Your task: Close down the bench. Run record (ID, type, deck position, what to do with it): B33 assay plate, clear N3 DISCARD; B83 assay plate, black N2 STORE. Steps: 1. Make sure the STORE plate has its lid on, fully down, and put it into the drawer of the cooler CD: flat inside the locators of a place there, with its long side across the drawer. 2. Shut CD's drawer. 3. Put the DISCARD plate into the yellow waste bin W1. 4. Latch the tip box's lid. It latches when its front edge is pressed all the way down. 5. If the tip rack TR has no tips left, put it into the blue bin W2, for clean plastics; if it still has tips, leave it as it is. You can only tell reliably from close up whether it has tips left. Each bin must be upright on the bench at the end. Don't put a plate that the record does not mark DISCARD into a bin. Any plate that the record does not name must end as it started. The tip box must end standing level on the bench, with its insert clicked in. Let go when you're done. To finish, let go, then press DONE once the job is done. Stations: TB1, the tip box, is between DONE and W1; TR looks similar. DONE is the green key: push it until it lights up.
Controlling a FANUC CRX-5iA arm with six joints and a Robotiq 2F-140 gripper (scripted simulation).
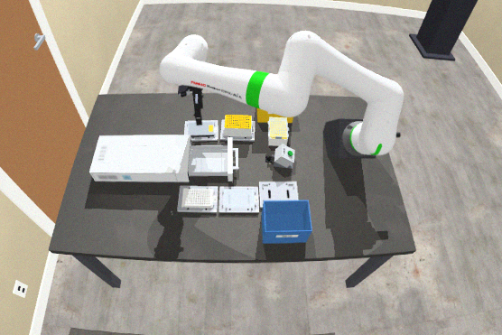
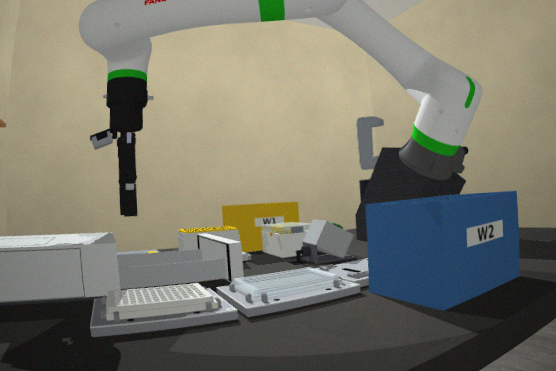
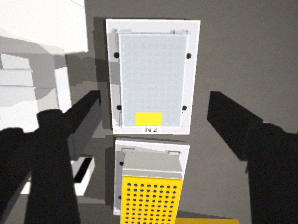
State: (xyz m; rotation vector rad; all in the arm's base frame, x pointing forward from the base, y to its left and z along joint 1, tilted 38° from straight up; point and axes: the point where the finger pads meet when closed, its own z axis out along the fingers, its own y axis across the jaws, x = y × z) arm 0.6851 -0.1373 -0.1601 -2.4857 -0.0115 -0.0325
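Now: the translucent plate lid 11 cm below my hand. From my hand the other things lie so: white deck nest (13 cm below); tip rack TR (19 cm behind, 8 cm below); black assay plate (12 cm below).
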